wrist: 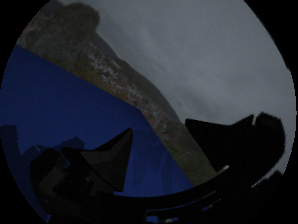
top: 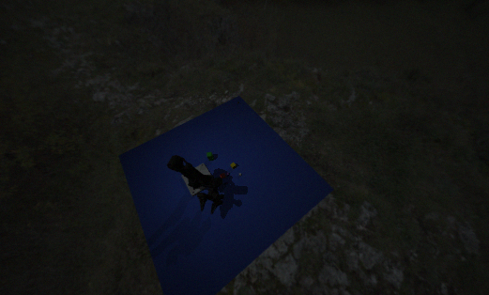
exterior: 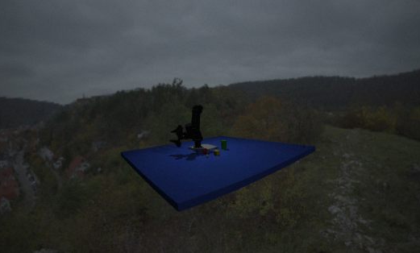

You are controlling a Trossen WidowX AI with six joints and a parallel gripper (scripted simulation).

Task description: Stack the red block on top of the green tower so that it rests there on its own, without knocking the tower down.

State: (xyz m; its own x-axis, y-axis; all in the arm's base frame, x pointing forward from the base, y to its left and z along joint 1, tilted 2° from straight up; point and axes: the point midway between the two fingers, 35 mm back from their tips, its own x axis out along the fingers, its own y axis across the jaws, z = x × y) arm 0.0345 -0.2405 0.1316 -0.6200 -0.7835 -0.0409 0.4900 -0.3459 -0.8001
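Right now my gripper tip is 23 cm to the right of the red block, 19 cm short of it and 13 cm above it. From my gripper tip the other things lie so: yellow block: 31 cm ahead, 27 cm to the left, 13 cm below.
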